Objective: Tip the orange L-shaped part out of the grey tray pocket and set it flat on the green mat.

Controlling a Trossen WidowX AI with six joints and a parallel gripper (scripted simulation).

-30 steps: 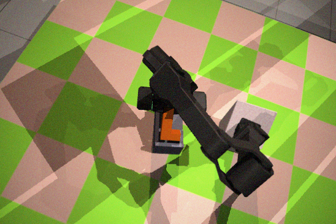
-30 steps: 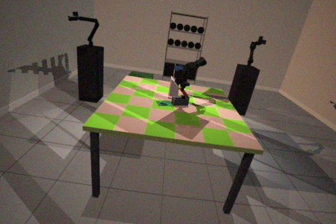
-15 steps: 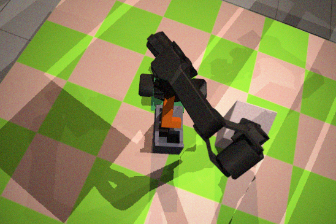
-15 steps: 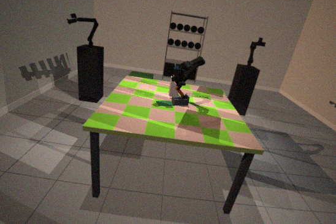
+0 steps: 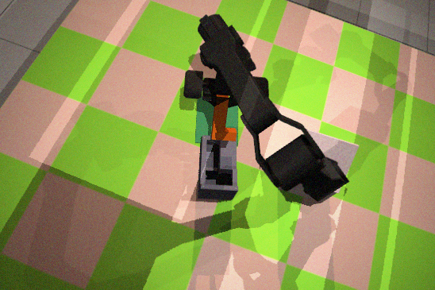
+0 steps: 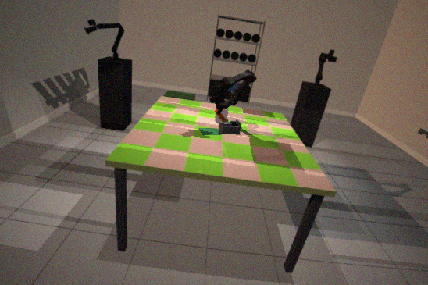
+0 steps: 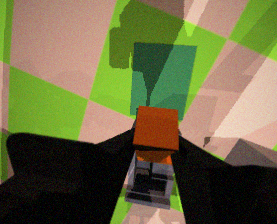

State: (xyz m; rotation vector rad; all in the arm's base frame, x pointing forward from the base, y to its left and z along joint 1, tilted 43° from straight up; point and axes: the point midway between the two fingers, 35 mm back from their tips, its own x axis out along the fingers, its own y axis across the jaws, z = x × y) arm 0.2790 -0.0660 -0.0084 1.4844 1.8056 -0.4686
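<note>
Now: the green mat 17 cm below my gripper tip and 4 cm to the right of it. The rest, counted from my gripper tip: orange L-shaped part (3 cm to the left, 3 cm below, 2 cm behind).
</note>
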